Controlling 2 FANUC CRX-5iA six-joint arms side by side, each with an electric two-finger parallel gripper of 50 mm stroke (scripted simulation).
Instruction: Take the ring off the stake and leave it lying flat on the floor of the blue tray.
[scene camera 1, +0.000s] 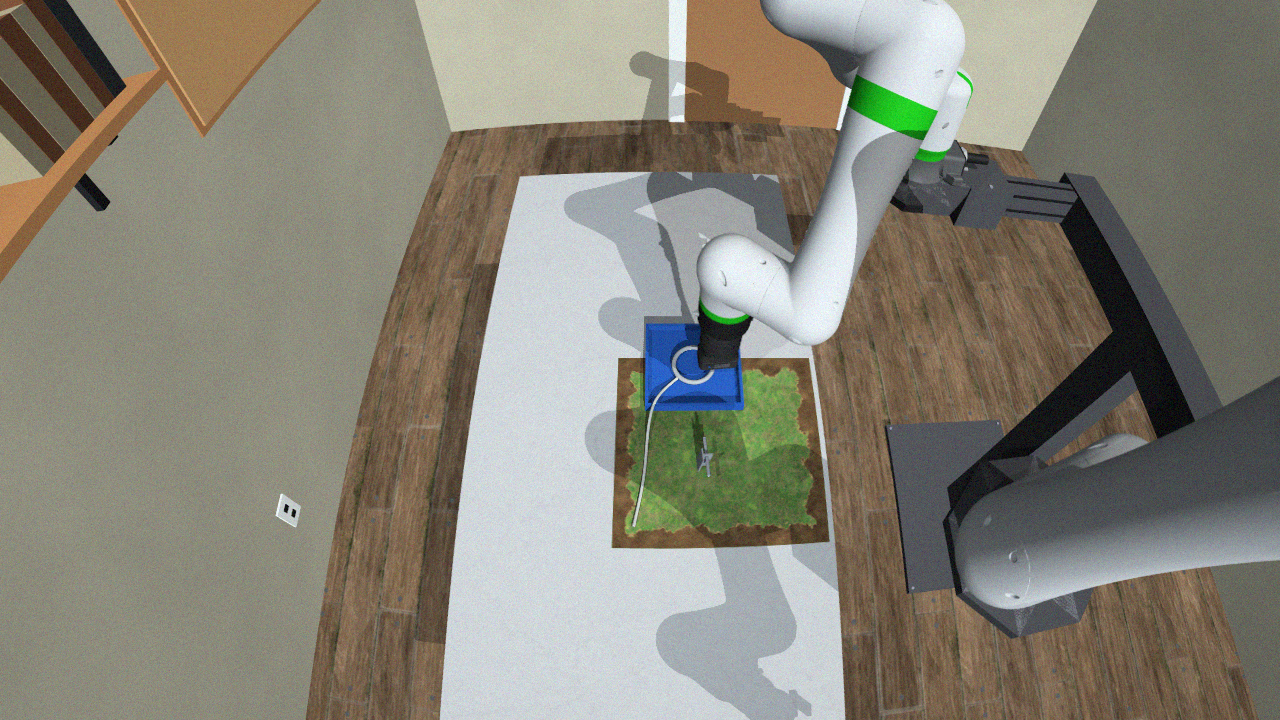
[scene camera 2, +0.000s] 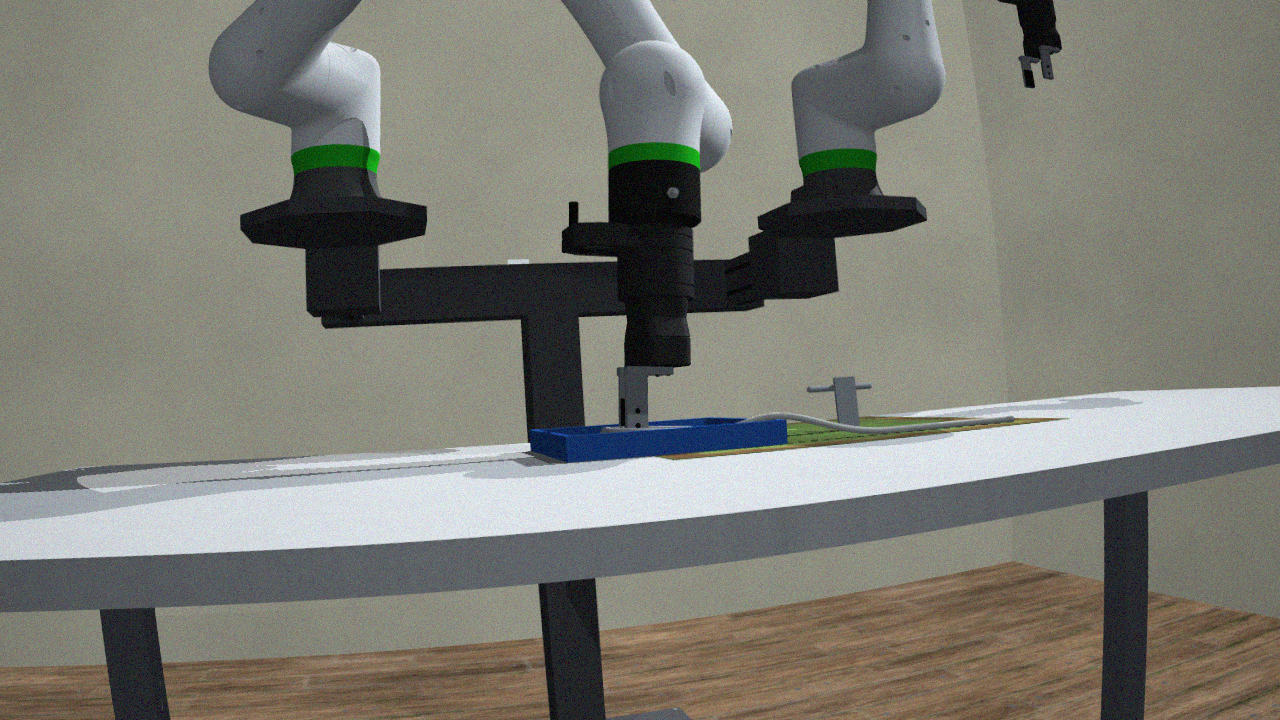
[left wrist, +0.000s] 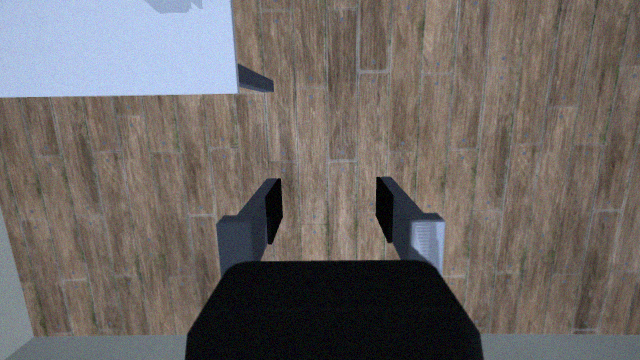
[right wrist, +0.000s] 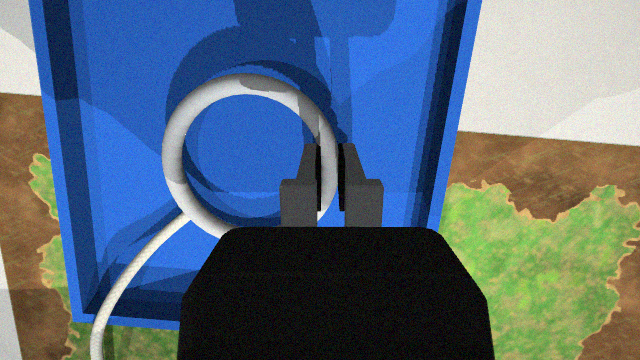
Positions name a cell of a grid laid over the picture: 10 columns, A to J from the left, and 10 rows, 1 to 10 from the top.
Observation:
I see my left gripper (scene camera 2: I2), my right gripper (scene camera 2: E7) and a grey ring (right wrist: D3).
My left gripper also shows in the left wrist view (left wrist: F6). My right gripper shows as well in scene camera 1 (scene camera 1: F6) and in the right wrist view (right wrist: F5). The left wrist view does not show the grey ring: it is out of frame.

